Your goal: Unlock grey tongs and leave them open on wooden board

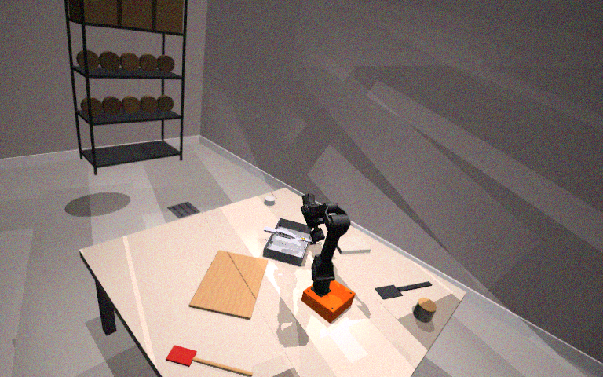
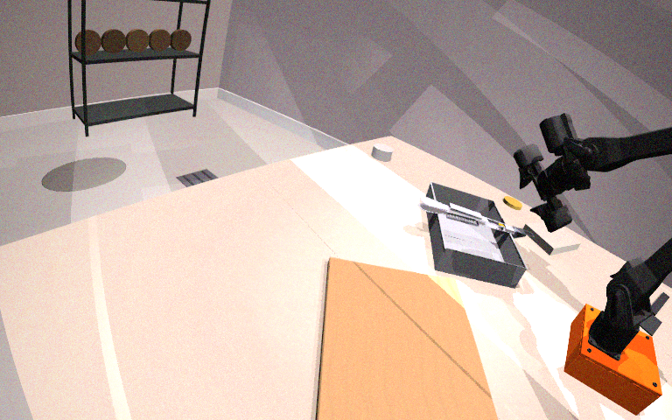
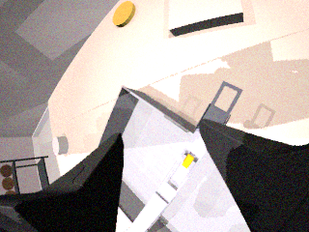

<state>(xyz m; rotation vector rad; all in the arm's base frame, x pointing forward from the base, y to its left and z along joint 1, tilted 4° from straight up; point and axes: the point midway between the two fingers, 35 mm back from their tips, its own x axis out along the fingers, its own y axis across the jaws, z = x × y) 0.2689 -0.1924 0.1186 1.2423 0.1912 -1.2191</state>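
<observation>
My gripper tip is now 80 mm above the yellow lock piece, 30 mm to the right of it and 20 mm short of it. Also, from my gripper tip: yellow disc 330 mm to the right, 130 mm below, 80 mm ahead; roasting tin 110 mm below, 80 mm ahead, 70 mm to the left; pale flat block 230 mm to the right, 130 mm below, 100 mm behind.
</observation>
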